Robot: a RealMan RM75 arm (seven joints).
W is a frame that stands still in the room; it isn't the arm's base.
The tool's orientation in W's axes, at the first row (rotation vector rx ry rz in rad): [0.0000, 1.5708, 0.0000]
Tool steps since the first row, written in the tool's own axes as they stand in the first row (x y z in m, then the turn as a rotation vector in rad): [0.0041, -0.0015, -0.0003, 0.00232, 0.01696, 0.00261]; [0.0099, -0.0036, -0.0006, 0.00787, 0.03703, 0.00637]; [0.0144, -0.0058, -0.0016, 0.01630, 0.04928, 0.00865]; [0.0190, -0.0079, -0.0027, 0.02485, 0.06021, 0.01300]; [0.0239, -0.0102, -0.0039, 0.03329, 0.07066, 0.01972]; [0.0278, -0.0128, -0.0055, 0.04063, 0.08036, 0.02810]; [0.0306, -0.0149, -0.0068, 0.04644, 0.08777, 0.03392]
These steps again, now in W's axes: [-0.0003, -0.0015, -0.0041, 0.00261, 0.01696, -0.00232]; [-0.0006, -0.0036, -0.0099, 0.00637, 0.03703, -0.00787]; [-0.0016, -0.0058, -0.0144, 0.00865, 0.04928, -0.01630]; [-0.0027, -0.0079, -0.0190, 0.01300, 0.06021, -0.02485]; [-0.0039, -0.0102, -0.0239, 0.01972, 0.07066, -0.03329]; [-0.0055, -0.0128, -0.0278, 0.02810, 0.08036, -0.04063]; [-0.0068, -0.0149, -0.0306, 0.03392, 0.08777, -0.04644]
